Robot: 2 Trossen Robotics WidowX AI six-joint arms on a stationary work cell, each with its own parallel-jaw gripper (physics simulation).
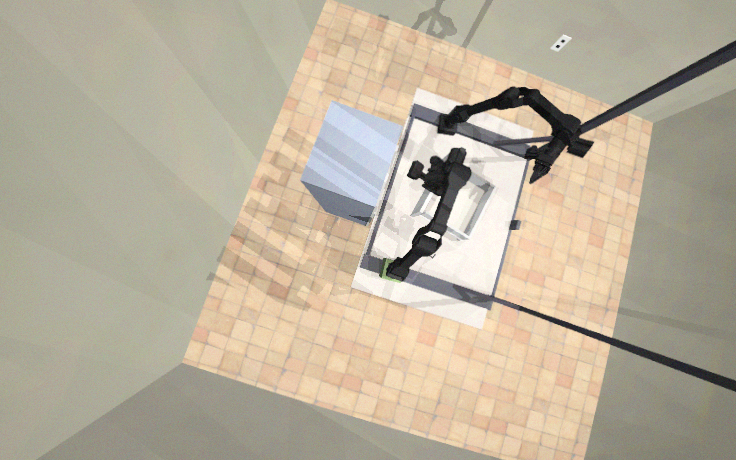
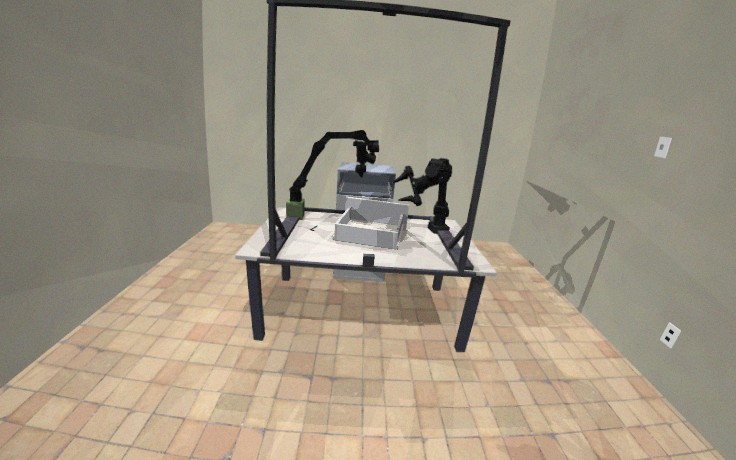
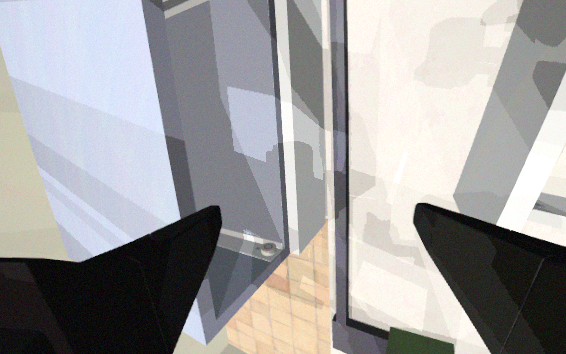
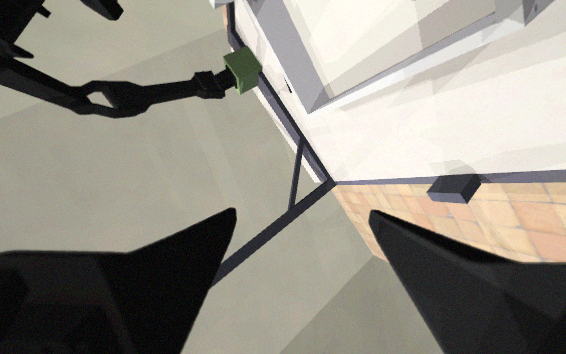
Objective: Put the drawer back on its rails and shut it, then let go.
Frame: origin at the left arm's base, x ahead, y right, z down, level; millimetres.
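Where they show: left gripper, fingertip midpoint: (image 1: 414, 180) (image 2: 362, 172) (image 3: 316, 213); right gripper, fingertip midpoint: (image 1: 530, 182) (image 2: 395, 191) (image 4: 301, 214); left arm's base, origin of the base link: (image 1: 393, 270) (image 2: 295, 200) (image 4: 231, 77); right arm's base, origin of the base link: (image 1: 449, 122) (image 2: 438, 224).
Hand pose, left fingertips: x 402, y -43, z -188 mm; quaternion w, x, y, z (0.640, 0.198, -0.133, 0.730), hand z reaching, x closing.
Things, the pixels of their top centre, and the offset from my left fingertips. "spot": a spot on its surface instead. Level surfaces: height alone.
- pale blue cabinet, middle of its top: (image 3: 74, 144) (image 1: 353, 152) (image 2: 367, 167) dx +51, dy -284, dz +12 mm
- rail with a roller, surface spot: (image 3: 268, 248) spot: dx -126, dy -145, dz +147 mm
- white table, its level: dz +296 mm
- small dark block, middle of its top: (image 4: 443, 197) (image 2: 369, 254) (image 1: 518, 224) dx +11, dy +668, dz +238 mm
- green block, middle of its top: (image 4: 231, 77) (image 1: 393, 270) (image 2: 295, 200) dx -402, dy +43, dz +188 mm
The grey drawer (image 1: 481, 211) (image 2: 360, 234) (image 3: 532, 175) (image 4: 285, 50) sits on the table, apart from the cabinet and turned at an angle; its taller panel is on the cabinet side. The pale blue cabinet (image 1: 355, 151) (image 2: 366, 168) (image 3: 90, 90) stands beyond the table edge with an open upper bay. Inside it a rail with a roller (image 3: 268, 248) shows. My left gripper (image 2: 360, 172) (image 3: 316, 213) is open and empty, high near the cabinet opening, pointing down. My right gripper (image 2: 397, 189) (image 4: 301, 214) is open and empty, raised to the side of the drawer.
The white table (image 1: 434, 309) (image 2: 249, 252) has a dark frame with tall posts (image 2: 271, 124) (image 2: 491, 124) and a small dark block (image 1: 515, 224) (image 2: 368, 260) (image 4: 452, 189) on its near edge. A green block (image 1: 389, 271) (image 2: 295, 208) (image 4: 245, 70) is at the left arm's base. A gap separates table and cabinet.
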